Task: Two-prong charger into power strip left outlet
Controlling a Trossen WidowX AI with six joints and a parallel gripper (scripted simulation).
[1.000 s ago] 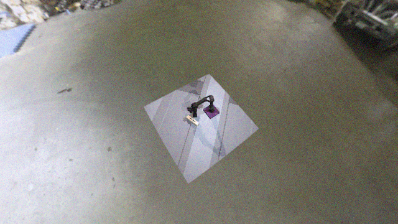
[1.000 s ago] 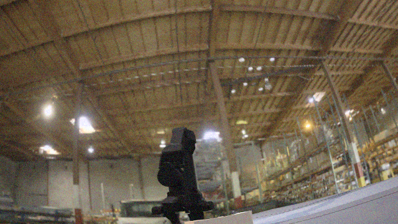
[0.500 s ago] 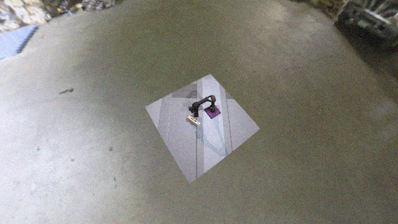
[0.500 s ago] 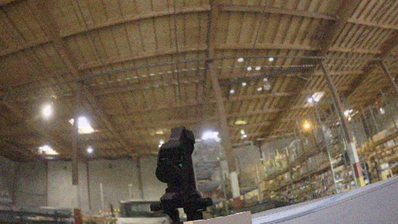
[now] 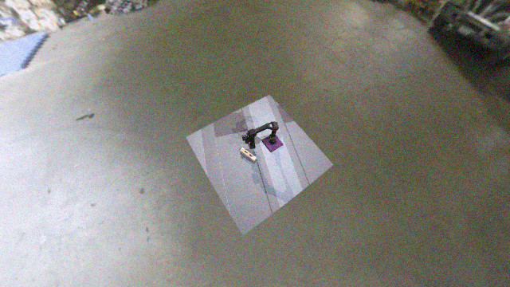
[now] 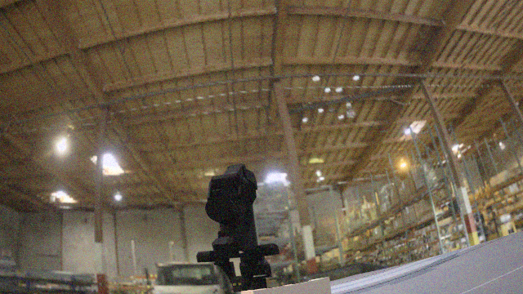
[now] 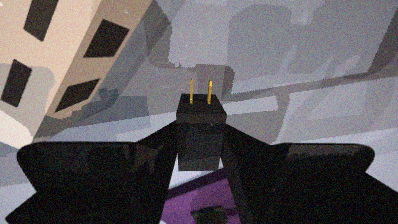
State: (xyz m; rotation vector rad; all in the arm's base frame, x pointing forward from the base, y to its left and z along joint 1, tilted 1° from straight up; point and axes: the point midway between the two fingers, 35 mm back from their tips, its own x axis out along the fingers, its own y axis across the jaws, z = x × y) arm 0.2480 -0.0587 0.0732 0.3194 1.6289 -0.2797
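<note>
Now: the two-prong charger 2 cm ahead of my gripper tip, 1 cm to the right of it and 1 cm above it.
</note>
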